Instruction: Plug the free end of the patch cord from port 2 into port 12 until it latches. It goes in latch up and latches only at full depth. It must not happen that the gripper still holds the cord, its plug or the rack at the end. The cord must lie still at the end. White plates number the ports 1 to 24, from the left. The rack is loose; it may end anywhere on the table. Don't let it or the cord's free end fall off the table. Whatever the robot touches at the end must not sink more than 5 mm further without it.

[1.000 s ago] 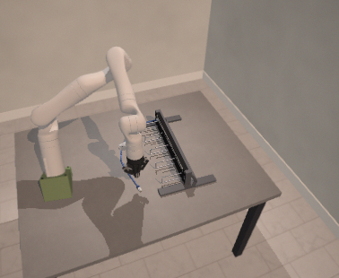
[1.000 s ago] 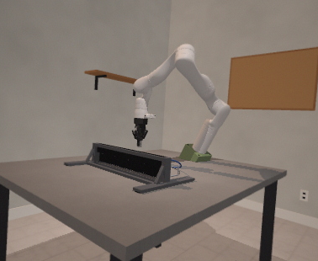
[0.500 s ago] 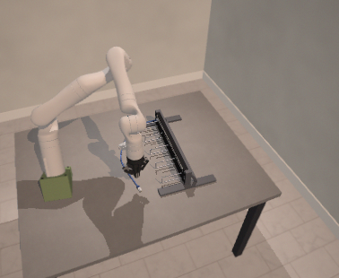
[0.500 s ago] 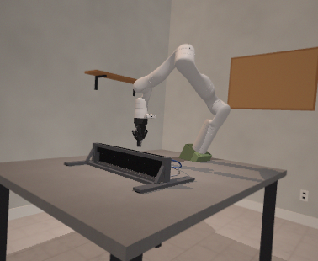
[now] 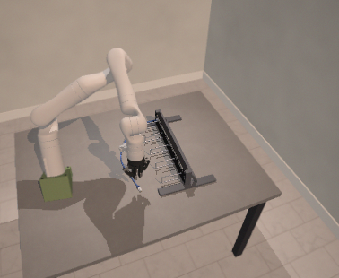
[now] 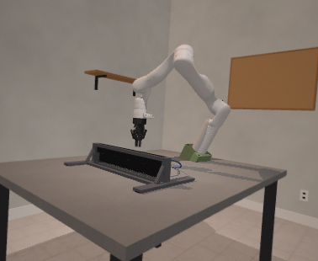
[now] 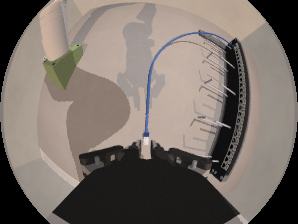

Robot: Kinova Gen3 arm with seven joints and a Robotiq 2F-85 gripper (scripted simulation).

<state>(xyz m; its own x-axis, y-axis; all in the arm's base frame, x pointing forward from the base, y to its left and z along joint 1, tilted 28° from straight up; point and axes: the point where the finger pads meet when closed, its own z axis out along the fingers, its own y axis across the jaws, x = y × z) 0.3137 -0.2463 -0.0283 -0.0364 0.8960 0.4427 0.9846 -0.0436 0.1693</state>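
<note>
My hand is 1 cm to the left of the white plug and 9 cm above it.
</note>
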